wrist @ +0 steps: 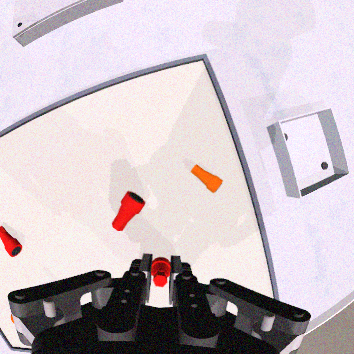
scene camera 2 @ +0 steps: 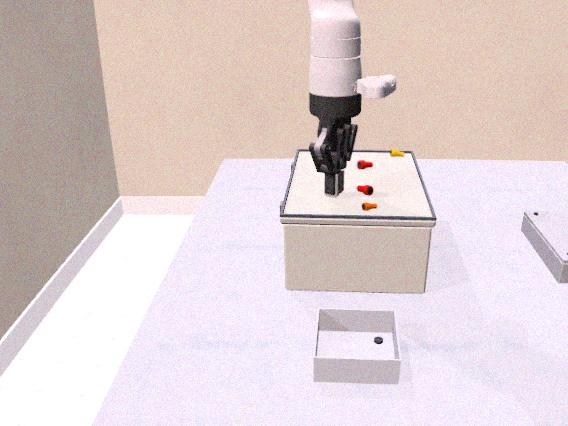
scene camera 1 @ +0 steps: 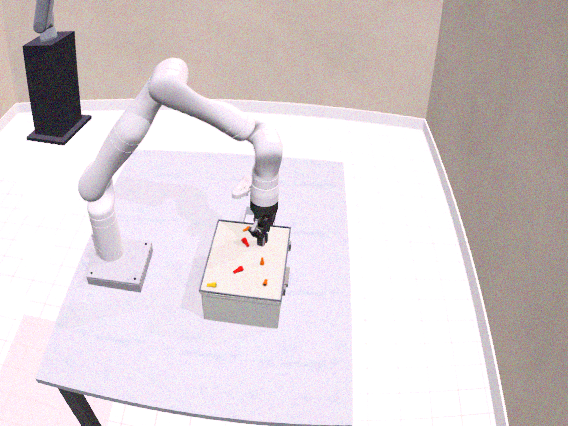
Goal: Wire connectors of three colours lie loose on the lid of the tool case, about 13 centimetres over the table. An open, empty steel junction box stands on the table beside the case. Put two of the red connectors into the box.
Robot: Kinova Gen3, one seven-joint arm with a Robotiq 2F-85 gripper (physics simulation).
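Places are measured from the arm's base along level axes (x ahead, y left, z up), in centimetres.
Where they show: gripper, fingertip midpoint: [wrist: 160, 265] [scene camera 2: 334, 194] [scene camera 1: 262, 243]; arm's base at its link origin: [scene camera 1: 111, 251].
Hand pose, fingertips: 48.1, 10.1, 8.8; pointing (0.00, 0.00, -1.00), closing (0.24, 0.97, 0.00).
Things, the pixels of their top centre, and the offset from my fingertips, as dx, dy, dz.
- tool case at its top centre: [wrist: 67, 251] [scene camera 2: 353, 177] [scene camera 1: 248, 257] -2.1, -7.0, +0.2
- second red connector at its top centre: [wrist: 123, 214] [scene camera 2: 364, 183] [scene camera 1: 245, 240] -4.5, -1.6, +1.4
- third red connector at its top centre: [scene camera 2: 365, 159] [scene camera 1: 238, 267] -3.4, -13.0, +1.4
- open junction box at its top centre: [scene camera 2: 356, 332] [wrist: 318, 148] [scene camera 1: 259, 216] -6.7, +22.0, -9.0
- orange connector at its top centre: [wrist: 207, 177] [scene camera 2: 369, 201] [scene camera 1: 246, 227] -5.9, +4.3, +1.0
- yellow connector at its top centre: [scene camera 2: 397, 148] [scene camera 1: 211, 282] -8.5, -20.6, +1.3
My gripper [scene camera 1: 261, 241] [scene camera 2: 334, 186] [wrist: 160, 265] is shut on a red connector [wrist: 160, 277], its fingertips low at the lid of the tool case [scene camera 1: 240, 309] [scene camera 2: 356, 257] [wrist: 60, 125]. The scene views hide the held connector. A second red connector [scene camera 1: 245, 242] [scene camera 2: 365, 190] [wrist: 128, 211] lies on the lid close beside the fingers. A third red connector [scene camera 1: 238, 270] [scene camera 2: 365, 164] [wrist: 10, 242] lies farther off on the lid. The open junction box [scene camera 2: 356, 371] [wrist: 283, 160] stands on the table beside the case, with no connector in it; it is mostly hidden in scene camera 1.
An orange connector [scene camera 1: 246, 229] [scene camera 2: 369, 206] [wrist: 207, 178] lies near the lid edge facing the box. Two more orange ones [scene camera 1: 262, 261] [scene camera 1: 265, 282] and a yellow connector [scene camera 1: 212, 285] [scene camera 2: 397, 153] lie on the lid. The arm's base [scene camera 1: 120, 265] [scene camera 2: 545, 245] stands beyond the case's side.
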